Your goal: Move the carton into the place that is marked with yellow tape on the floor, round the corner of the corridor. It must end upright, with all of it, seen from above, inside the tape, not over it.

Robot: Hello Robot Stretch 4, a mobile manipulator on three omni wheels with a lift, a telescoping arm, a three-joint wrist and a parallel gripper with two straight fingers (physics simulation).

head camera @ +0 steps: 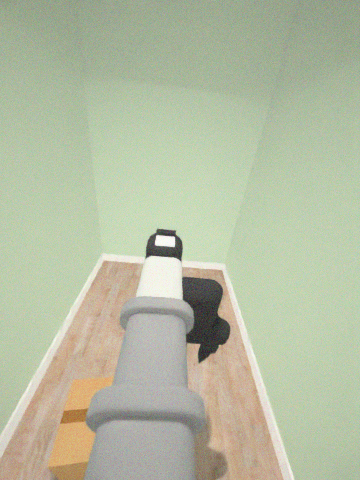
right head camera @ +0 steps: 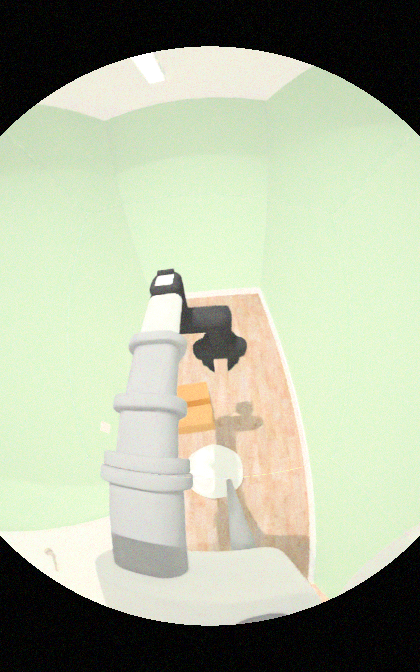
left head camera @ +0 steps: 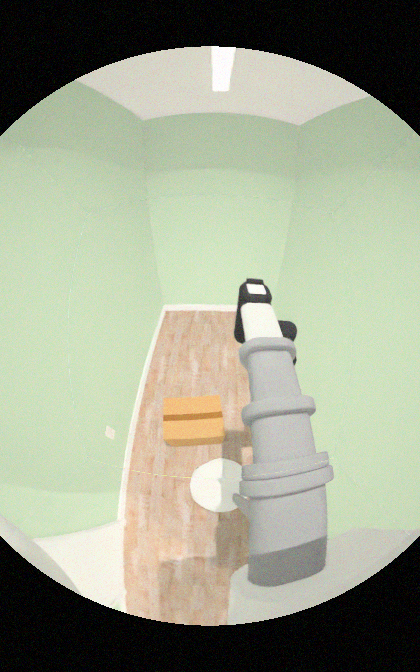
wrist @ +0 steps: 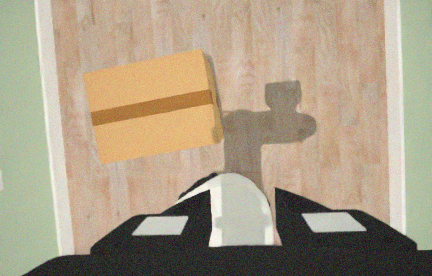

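Where they show: gripper, fingertip midpoint: (head camera: 190,357) (wrist: 243,208); robot's base, link origin: (wrist: 223,217).
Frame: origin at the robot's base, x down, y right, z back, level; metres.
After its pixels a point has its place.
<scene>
The carton (head camera: 75,442) @[x -0.294, y -0.311, z -0.378 m] (left head camera: 194,429) (right head camera: 196,416) (wrist: 155,136) @[x -0.293, y -0.189, z -0.389 m] is an orange-brown box with a darker tape strip across its top. It stands upright on the floor, nearer the left wall and slightly turned in the wrist view. My gripper (right head camera: 221,369) (wrist: 243,208) @[x -1.021, y 0.088, z -0.371 m] is open and empty, raised high above the floor. In the wrist view the fingers are below and to the right of the carton, apart from it. The arm hides part of the carton in the head and right head views, and most of the gripper in the left head view. The yellow-taped place does not show.
Green walls with white skirting (head camera: 46,354) @[x -0.063, y -0.745, z -0.858 m] (wrist: 48,150) @[x -0.063, y -0.747, z -0.347 m] line the narrow corridor on both sides, and an end wall (head camera: 165,175) @[x -1.053, y -0.069, z -2.057 m] closes it ahead. My round white base (left head camera: 212,485) (right head camera: 212,475) is close behind the carton. The arm's shadow lies on the floor right of the carton.
</scene>
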